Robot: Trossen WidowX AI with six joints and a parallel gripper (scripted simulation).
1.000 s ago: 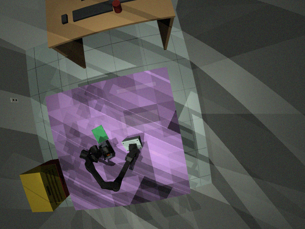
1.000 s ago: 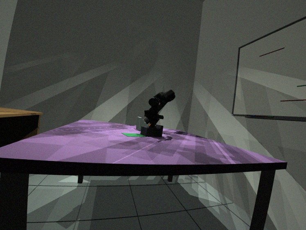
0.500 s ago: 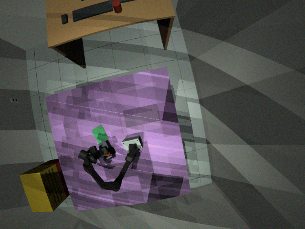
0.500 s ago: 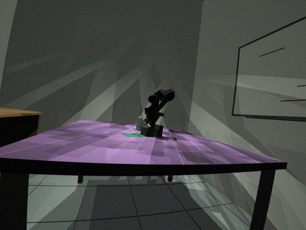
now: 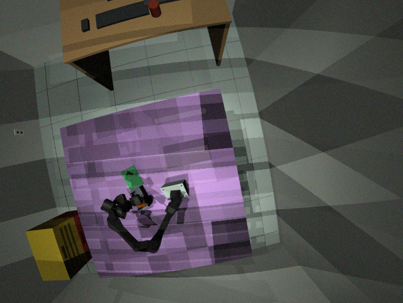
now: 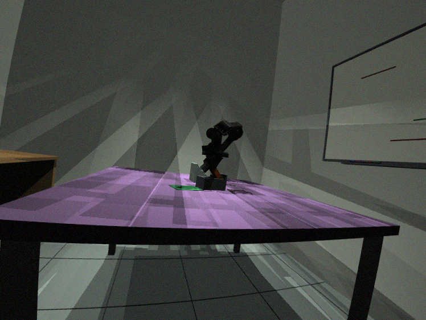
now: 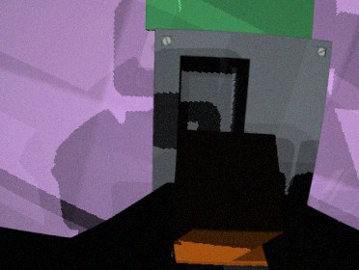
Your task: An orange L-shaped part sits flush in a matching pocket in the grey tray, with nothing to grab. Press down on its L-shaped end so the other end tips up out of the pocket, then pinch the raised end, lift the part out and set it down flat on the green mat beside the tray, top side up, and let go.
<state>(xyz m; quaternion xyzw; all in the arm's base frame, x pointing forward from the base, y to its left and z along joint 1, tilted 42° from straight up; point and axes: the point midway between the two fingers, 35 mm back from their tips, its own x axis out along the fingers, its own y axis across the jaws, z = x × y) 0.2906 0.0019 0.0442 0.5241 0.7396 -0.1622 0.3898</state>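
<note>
My gripper tip is 130 mm to the left of the green mat, 130 mm above it and 50 mm short of it. Also, from my gripper tip: orange L-shaped part: 30 mm below, 30 mm behind, 20 mm to the left.
</note>
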